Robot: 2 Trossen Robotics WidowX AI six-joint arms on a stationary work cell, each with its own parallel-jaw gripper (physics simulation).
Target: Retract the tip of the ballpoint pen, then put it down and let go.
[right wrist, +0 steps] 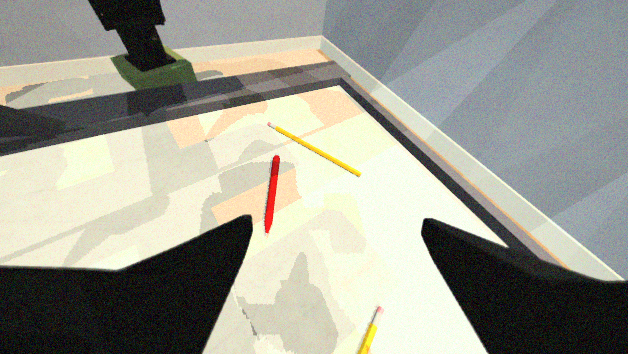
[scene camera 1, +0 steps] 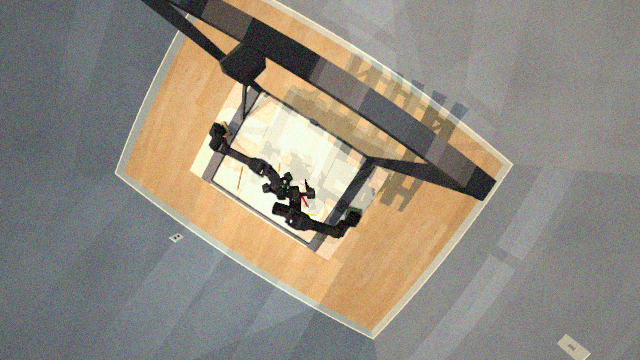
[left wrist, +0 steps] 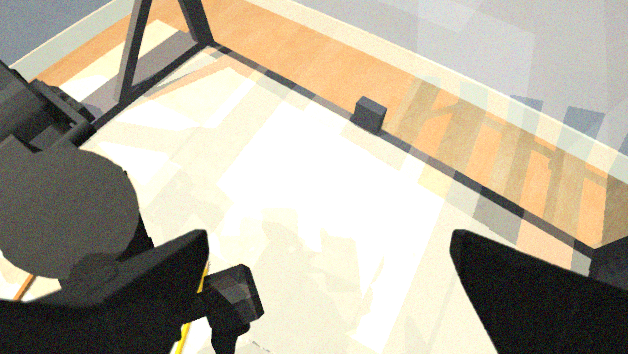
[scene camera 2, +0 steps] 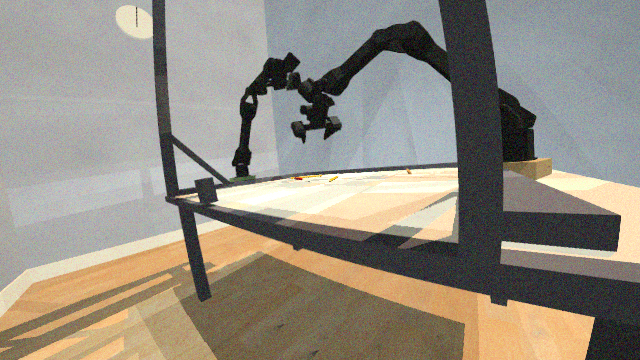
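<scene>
I can see a dark frame (left wrist: pixel 136 76). My left gripper (scene camera 2: pixel 274 91), which I also find in the left wrist view (left wrist: pixel 330 241), is open and holds nothing. My right gripper (scene camera 2: pixel 314 141) is open and empty too, and the right wrist view (right wrist: pixel 336 224) shows that gripper as well.
</scene>
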